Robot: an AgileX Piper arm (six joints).
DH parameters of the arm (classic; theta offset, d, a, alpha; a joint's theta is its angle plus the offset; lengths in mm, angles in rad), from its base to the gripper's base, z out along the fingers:
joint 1: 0 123 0 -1.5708
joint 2: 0.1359 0 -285.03 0
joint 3: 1.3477 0 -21.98 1.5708
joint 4: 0 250.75 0 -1.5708
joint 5: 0 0 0 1.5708
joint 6: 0 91 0 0
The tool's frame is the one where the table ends.
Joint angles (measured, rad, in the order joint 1, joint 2, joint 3, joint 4, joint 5, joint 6), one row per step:
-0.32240, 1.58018, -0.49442, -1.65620, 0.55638, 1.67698
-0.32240, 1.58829, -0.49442, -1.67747, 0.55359, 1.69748
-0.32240, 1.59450, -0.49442, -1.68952, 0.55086, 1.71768
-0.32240, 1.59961, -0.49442, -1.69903, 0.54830, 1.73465
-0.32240, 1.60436, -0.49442, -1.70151, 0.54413, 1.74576
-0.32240, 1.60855, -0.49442, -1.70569, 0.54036, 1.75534
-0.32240, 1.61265, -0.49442, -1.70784, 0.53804, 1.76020
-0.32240, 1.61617, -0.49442, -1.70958, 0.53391, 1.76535
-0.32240, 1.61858, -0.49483, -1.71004, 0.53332, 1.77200
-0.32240, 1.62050, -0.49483, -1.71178, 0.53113, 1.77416
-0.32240, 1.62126, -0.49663, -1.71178, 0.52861, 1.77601
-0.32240, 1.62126, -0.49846, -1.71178, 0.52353, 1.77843
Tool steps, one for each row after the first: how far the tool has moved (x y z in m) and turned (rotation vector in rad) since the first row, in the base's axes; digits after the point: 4 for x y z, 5 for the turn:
0.0011, 0.0000, -0.0015, 0.00033, -0.00261, 0.00529
0.0018, 0.0000, -0.0029, 0.00478, -0.00835, 0.00301
0.0024, 0.0001, -0.0040, 0.00910, -0.01336, 0.00070
0.0027, 0.0003, -0.0053, 0.01636, -0.01627, -0.00276
0.0031, 0.0005, -0.0064, 0.02183, -0.01833, -0.00395
0.0033, 0.0007, -0.0074, 0.02557, -0.01753, -0.00436
0.0036, 0.0009, -0.0084, 0.03097, -0.01776, -0.00443
0.0038, 0.0009, -0.0089, 0.03395, -0.02015, -0.00841
0.0039, 0.0011, -0.0095, 0.03627, -0.01970, -0.00737
0.0045, 0.0011, -0.0094, 0.03869, -0.02219, -0.00739
0.0051, 0.0013, -0.0093, 0.04323, -0.02611, -0.00652

